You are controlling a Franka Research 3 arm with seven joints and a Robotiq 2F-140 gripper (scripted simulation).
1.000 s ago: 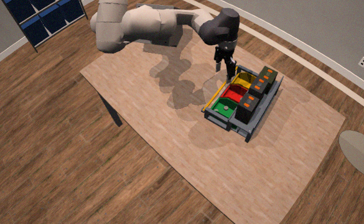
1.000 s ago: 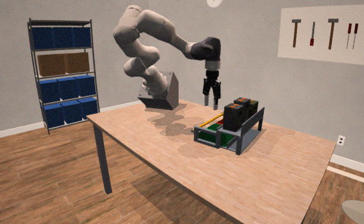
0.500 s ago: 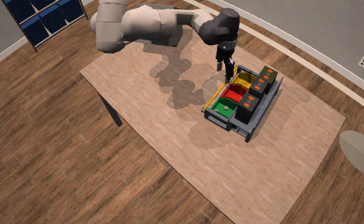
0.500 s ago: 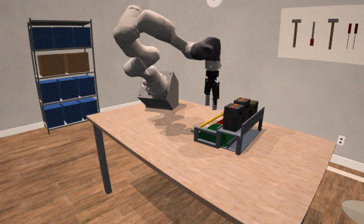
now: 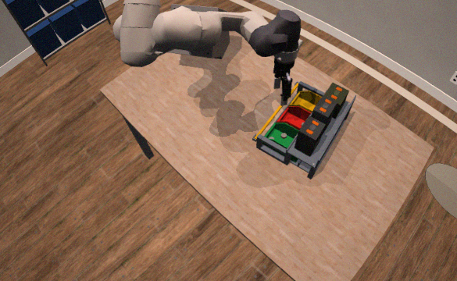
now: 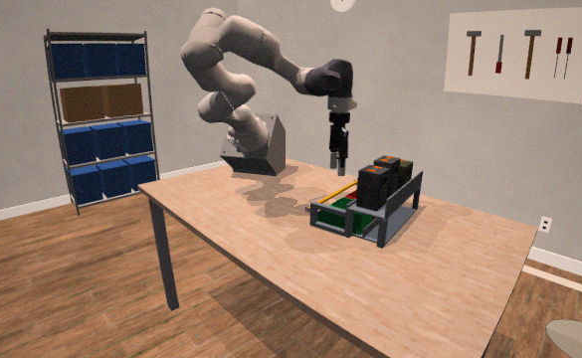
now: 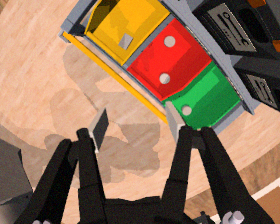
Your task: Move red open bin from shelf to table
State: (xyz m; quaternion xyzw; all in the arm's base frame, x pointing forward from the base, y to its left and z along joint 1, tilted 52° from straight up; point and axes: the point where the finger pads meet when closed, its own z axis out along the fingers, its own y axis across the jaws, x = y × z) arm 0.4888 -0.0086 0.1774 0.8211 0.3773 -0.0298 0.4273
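My gripper is now 110 mm above the yellow bar. From my hand the other things lie so: red open bin 130 mm below, 110 mm ahead, 10 mm to the right; yellow bin 130 mm below, 120 mm ahead, 100 mm to the left; green bin 130 mm below, 120 mm to the right, 90 mm ahead.
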